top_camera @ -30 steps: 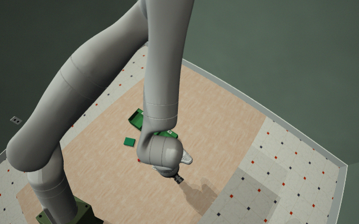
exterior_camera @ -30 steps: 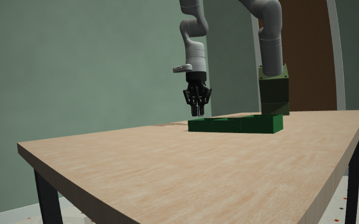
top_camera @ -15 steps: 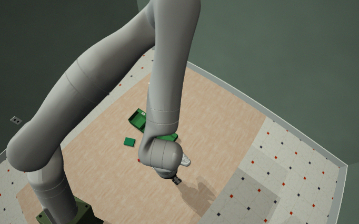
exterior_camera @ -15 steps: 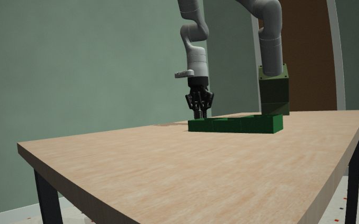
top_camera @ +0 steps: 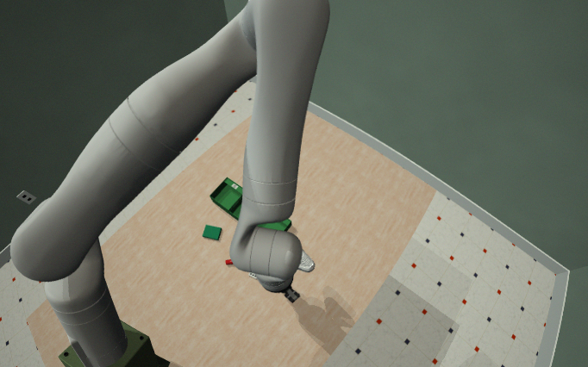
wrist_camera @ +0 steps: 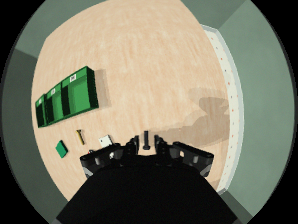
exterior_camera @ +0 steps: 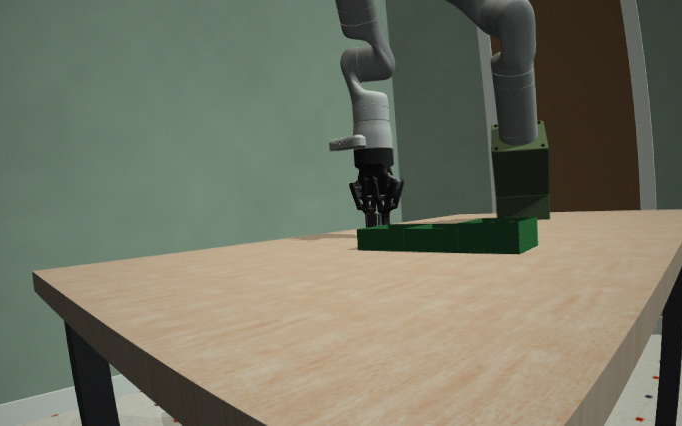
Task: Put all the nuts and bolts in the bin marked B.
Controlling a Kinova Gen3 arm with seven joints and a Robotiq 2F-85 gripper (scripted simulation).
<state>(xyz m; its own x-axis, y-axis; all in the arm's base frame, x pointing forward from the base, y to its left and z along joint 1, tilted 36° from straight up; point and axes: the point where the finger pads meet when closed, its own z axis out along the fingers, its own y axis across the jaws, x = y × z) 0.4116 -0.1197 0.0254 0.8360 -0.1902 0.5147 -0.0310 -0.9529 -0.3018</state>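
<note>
Right now the black bolt is 2 cm below my hand and 1 cm behind it. Round my hand: brass bolt: 15 cm to the left, 2 cm below, 1 cm ahead; white domino: 8 cm to the left, 2 cm below, 2 cm behind; red cylinder: 14 cm to the left, 5 cm behind, 2 cm below.
</note>
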